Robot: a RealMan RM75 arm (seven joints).
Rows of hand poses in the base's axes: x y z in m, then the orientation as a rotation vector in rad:
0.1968, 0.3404, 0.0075, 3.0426, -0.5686, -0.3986
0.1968, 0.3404, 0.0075, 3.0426, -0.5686, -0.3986
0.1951, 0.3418, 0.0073, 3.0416, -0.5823, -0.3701
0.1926, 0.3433, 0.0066, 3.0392, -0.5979, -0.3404
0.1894, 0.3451, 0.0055, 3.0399, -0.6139, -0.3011
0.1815, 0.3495, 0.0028, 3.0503, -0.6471, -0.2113
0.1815, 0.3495, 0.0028, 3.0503, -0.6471, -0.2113
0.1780, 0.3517, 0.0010, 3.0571, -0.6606, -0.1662
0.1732, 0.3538, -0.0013, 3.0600, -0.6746, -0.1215
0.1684, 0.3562, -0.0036, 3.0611, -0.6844, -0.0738
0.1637, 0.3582, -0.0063, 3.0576, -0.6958, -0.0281
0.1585, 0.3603, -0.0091, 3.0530, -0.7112, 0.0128
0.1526, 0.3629, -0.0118, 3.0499, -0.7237, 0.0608
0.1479, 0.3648, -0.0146, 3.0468, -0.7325, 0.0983
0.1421, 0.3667, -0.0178, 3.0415, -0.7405, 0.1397
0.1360, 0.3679, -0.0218, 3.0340, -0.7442, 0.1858
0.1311, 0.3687, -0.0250, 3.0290, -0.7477, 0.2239
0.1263, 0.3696, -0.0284, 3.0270, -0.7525, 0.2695
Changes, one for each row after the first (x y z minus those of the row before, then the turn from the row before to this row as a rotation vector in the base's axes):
0.0000, 0.0000, 0.0000, 0.0000, 0.0000, 0.0000
-0.0017, 0.0014, -0.0002, -0.0064, -0.0175, -0.0082
-0.0025, 0.0015, -0.0007, -0.0074, -0.0180, -0.0095
-0.0032, 0.0018, -0.0011, -0.0062, -0.0247, -0.0096
-0.0079, 0.0044, -0.0027, -0.0041, -0.0588, -0.0196
0.0000, 0.0000, 0.0000, 0.0000, 0.0000, 0.0000
-0.0035, 0.0022, -0.0018, 0.0000, -0.0299, -0.0077
-0.0048, 0.0021, -0.0023, -0.0028, -0.0288, -0.0084
-0.0048, 0.0024, -0.0023, -0.0051, -0.0301, -0.0059
-0.0047, 0.0020, -0.0027, -0.0081, -0.0280, -0.0075
-0.0052, 0.0021, -0.0028, -0.0070, -0.0252, -0.0101
-0.0059, 0.0026, -0.0027, -0.0065, -0.0299, -0.0081
-0.0047, 0.0019, -0.0028, -0.0054, -0.0233, -0.0058
-0.0058, 0.0019, -0.0032, -0.0077, -0.0254, -0.0057
-0.0061, 0.0012, -0.0040, -0.0108, -0.0279, -0.0035
-0.0049, 0.0008, -0.0032, -0.0071, -0.0235, -0.0029
-0.0048, 0.0009, -0.0034, -0.0040, -0.0290, -0.0029

